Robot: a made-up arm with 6 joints.
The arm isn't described. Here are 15 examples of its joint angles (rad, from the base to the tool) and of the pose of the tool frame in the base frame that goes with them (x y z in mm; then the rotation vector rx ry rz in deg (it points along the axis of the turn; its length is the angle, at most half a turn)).
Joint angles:
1: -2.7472 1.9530 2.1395 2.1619 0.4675 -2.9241
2: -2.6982 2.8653 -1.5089 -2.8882 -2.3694 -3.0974
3: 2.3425 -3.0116 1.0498 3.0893 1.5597 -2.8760
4: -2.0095 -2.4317 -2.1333 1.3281 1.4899 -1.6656
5: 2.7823 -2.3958 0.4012 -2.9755 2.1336 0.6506
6: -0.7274 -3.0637 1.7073 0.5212 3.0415 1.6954
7: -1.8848 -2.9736 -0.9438 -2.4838 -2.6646 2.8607
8: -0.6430 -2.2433 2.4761 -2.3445 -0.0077 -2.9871
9: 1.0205 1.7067 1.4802 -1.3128 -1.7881 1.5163
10: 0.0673 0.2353 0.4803 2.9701 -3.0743 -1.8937
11: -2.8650 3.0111 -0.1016 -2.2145 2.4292 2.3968
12: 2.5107 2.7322 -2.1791 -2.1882 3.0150 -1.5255
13: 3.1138 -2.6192 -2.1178 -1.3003 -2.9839 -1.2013
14: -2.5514 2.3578 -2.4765 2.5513 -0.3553 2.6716
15: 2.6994 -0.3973 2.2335 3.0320 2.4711 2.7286
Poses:
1: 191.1 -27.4 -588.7 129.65 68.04 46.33
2: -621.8 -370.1 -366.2 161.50 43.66 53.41
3: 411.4 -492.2 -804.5 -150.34 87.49 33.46
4: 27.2 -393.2 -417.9 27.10 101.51 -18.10
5: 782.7 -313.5 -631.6 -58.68 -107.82 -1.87
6: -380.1 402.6 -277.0 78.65 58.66 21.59
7: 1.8 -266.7 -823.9 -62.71 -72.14 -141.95
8: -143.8 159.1 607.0 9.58 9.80 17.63
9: 112.9 543.4 -605.9 36.04 -89.87 -110.96
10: 469.8 70.2 1006.8 -93.17 -116.66 34.63
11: -258.3 -30.1 -933.7 -38.03 9.80 100.44
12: -396.1 259.5 93.2 -133.41 97.67 -53.40
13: -270.6 -56.4 -315.2 122.68 -17.18 125.98
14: -253.7 -181.9 575.4 -20.85 0.29 152.55
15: -351.6 110.2 537.3 45.80 -7.40 128.98
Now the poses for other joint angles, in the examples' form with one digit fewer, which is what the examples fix.
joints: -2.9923 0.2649 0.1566 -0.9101 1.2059 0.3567
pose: -525 -3 1250 -99.2 36.8 109.7
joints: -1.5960 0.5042 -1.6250 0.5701 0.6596 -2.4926
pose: 103 438 990 15.7 45.2 140.9
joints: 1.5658 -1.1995 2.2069 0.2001 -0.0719 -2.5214
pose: -37 221 758 -51.4 -19.3 -40.4
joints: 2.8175 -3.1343 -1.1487 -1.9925 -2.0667 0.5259
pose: -551 10 -708 42.0 99.0 -71.9
